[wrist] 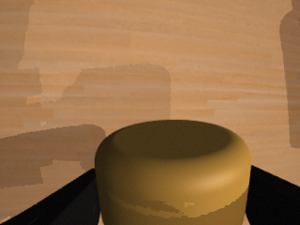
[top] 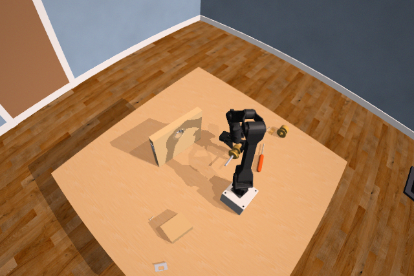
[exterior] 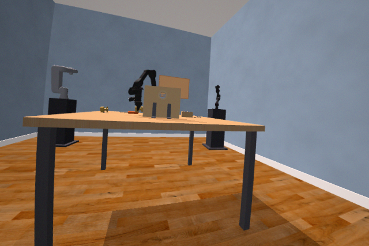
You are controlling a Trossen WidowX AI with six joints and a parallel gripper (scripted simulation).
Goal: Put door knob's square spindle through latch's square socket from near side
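My hand is 230 mm short of the square socket, 230 mm to the right of it and 110 mm below it. The rest, counted from my hand: upright wooden slab 230 mm ahead, 230 mm to the left, 80 mm above; orange screwdriver 120 mm behind, 100 mm to the right, 70 mm below; small wood block 110 mm behind, 520 mm to the left, 50 mm below.
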